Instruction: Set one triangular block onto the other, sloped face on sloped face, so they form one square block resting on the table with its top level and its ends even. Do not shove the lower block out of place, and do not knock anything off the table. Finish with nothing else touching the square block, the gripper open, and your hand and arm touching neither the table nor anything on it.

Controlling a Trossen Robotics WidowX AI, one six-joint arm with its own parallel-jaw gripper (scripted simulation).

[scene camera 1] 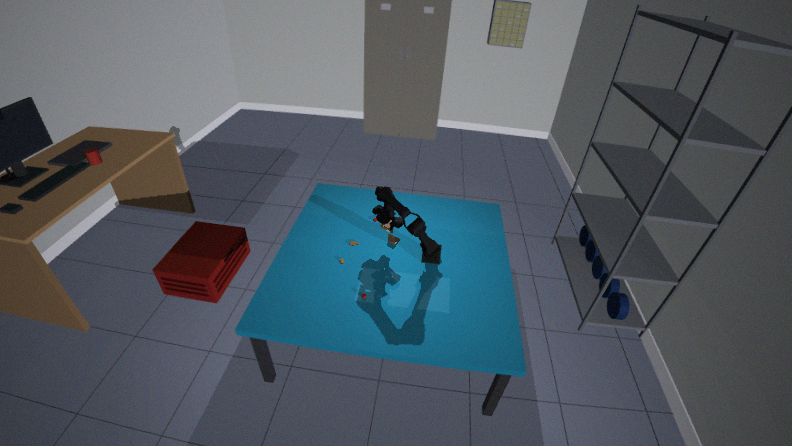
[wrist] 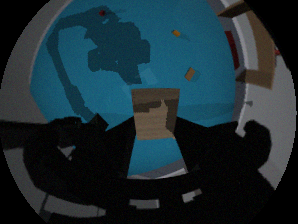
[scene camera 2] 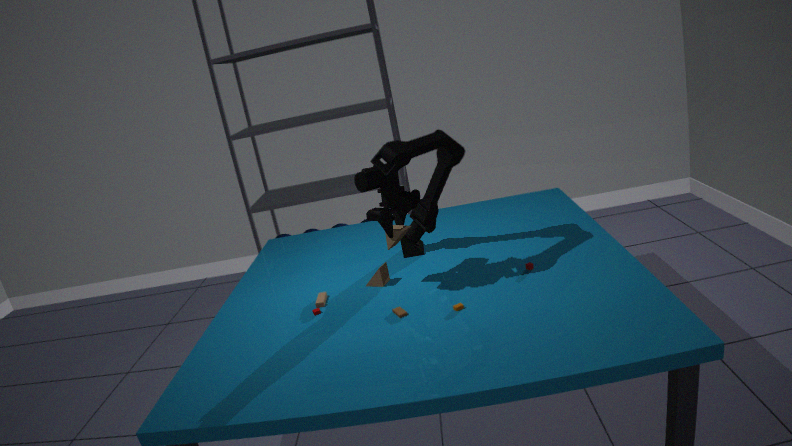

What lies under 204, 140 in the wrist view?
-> The gripper.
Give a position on a triangular block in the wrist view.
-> At 154, 109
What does the gripper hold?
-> A triangular block.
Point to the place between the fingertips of the gripper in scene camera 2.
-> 396, 235
